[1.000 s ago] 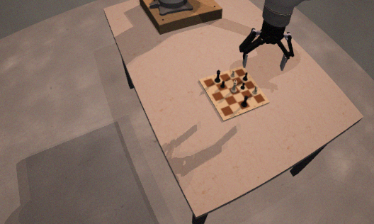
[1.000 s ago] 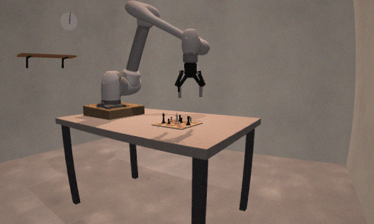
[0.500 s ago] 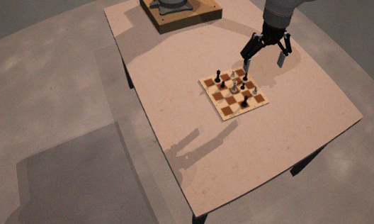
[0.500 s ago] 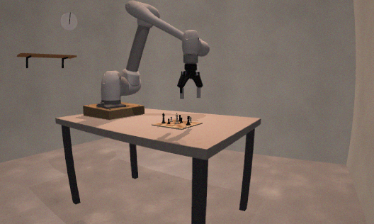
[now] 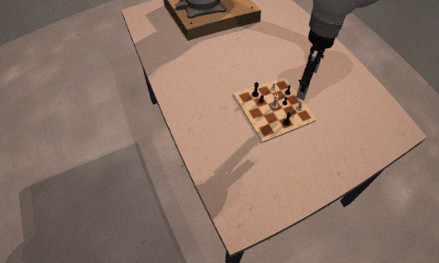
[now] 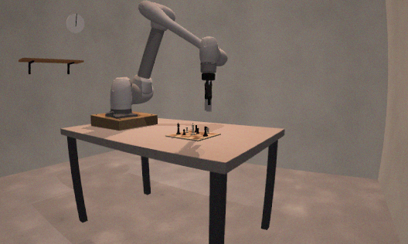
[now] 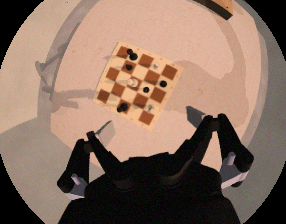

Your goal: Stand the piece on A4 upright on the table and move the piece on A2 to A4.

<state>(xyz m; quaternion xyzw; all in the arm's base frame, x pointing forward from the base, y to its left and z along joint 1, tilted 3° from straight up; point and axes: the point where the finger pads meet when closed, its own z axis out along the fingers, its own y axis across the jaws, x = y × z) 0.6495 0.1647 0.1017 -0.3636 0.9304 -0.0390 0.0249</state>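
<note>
My gripper is now 14 cm above the chessboard, 8 cm to the left of it and 3 cm past it. The rest, counted from my hand: small white piece (12 cm below, 11 cm behind, 5 cm to the right).
</note>
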